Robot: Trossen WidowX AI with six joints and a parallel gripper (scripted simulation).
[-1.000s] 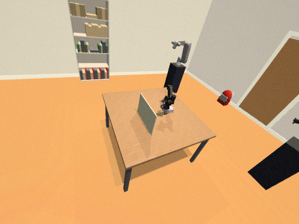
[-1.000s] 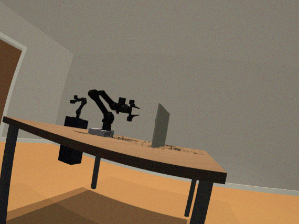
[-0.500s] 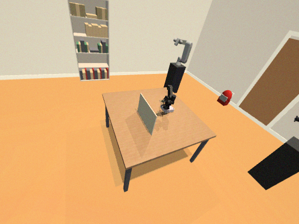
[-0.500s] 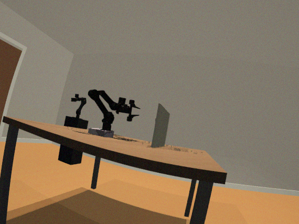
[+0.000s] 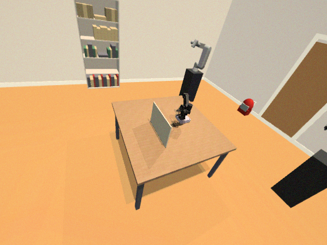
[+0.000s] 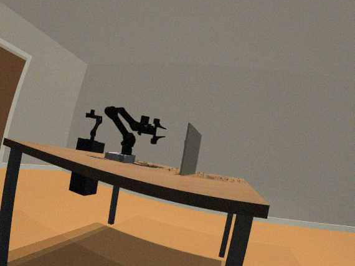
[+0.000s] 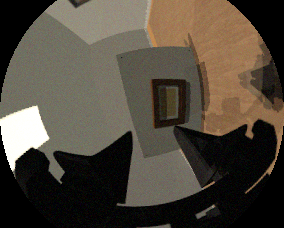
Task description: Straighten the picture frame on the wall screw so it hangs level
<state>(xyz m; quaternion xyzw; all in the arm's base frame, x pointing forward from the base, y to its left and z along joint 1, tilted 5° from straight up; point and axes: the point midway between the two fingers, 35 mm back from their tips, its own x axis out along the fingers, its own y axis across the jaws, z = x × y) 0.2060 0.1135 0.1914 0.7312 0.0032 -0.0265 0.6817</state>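
My gripper tip is now 19 cm short of the dark brown picture frame, 1 cm to the right of it and 9 cm above it. Round my gripper tip: wall panel 20 cm ahead, 2 cm to the left, 10 cm below.
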